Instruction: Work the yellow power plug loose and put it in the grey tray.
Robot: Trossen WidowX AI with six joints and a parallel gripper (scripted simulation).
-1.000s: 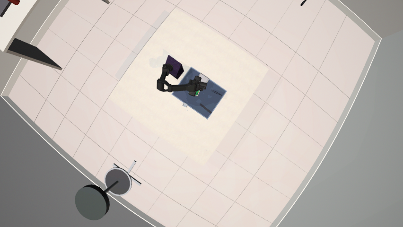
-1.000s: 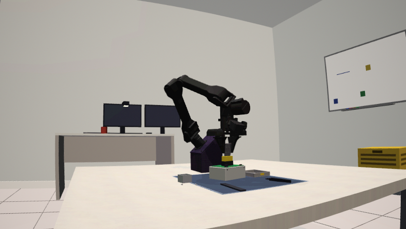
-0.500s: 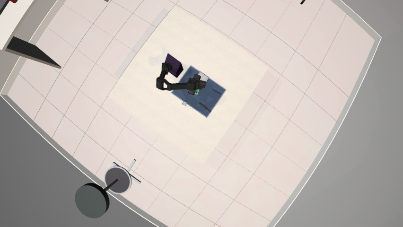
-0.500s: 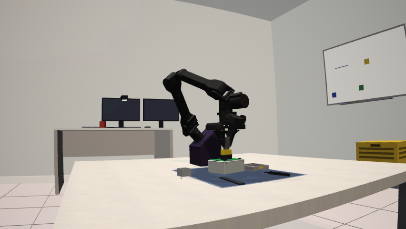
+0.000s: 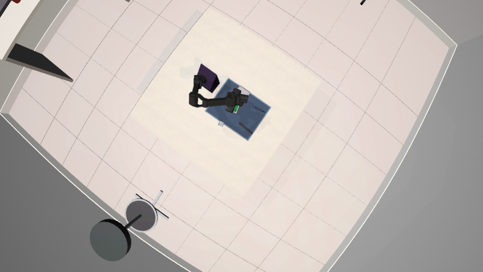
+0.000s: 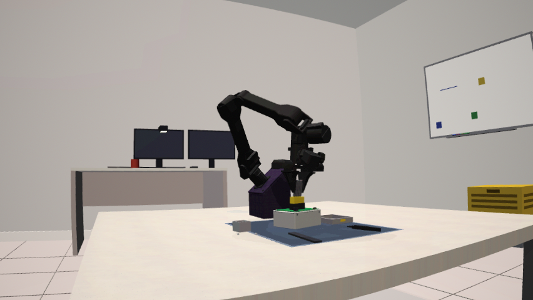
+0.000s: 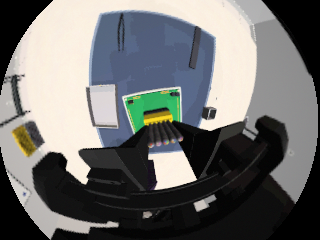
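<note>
My gripper tip is now 2 cm above the yellow power plug. Round my gripper tip: grey tray (14 cm to the left, 10 cm below, 1 cm ahead); then blue mat (11 cm below, 5 cm ahead, 1 cm to the right).
</note>
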